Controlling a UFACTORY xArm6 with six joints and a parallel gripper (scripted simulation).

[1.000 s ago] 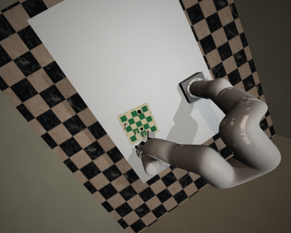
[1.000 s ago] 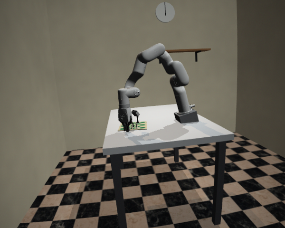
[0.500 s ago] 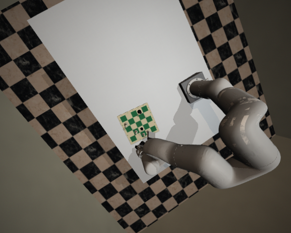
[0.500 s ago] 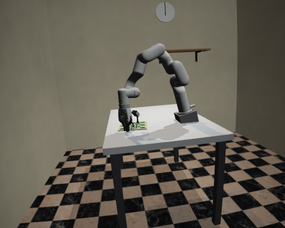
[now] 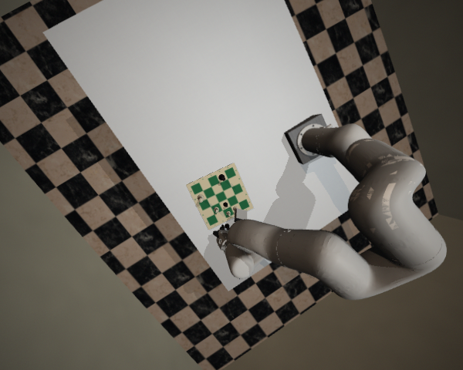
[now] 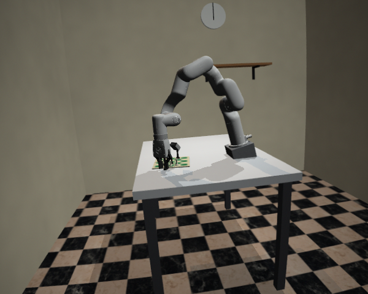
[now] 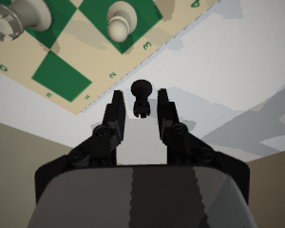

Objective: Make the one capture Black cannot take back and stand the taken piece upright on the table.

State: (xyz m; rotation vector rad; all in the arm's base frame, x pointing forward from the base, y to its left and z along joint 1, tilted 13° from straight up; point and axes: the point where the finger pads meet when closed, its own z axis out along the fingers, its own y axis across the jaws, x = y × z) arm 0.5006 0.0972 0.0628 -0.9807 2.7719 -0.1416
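Now: hand 50 mm past the white pawn, 50 mm to the left of it and 10 mm above it. Also, from my hand: white piece (180 mm to the right, 10 mm above); green-and-cream chessboard (70 mm behind, 130 mm to the right, 20 mm below); black pawn (60 mm behind, 90 mm to the right, 10 mm below).
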